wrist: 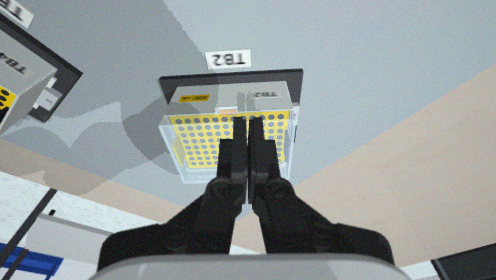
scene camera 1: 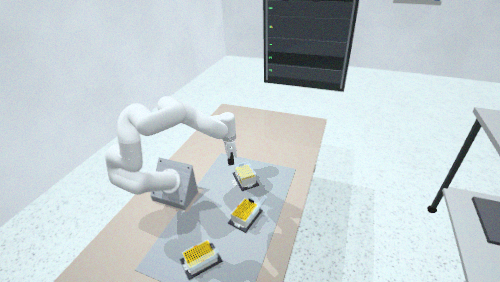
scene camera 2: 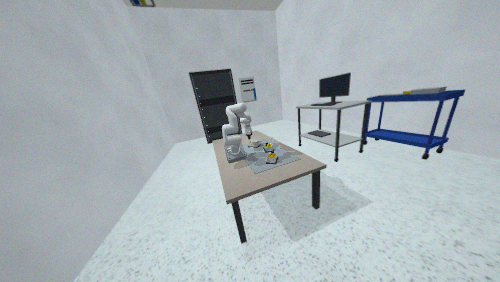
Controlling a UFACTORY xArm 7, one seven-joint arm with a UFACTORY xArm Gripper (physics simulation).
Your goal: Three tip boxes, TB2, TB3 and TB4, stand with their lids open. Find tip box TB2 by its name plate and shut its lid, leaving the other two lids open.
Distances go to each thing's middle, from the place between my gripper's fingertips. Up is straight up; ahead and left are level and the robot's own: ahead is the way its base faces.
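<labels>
My hand is 12 cm above the name plate (wrist: 228,58). My hand is also 2 cm short of the name plate, and 1 cm to the left of it.
</labels>
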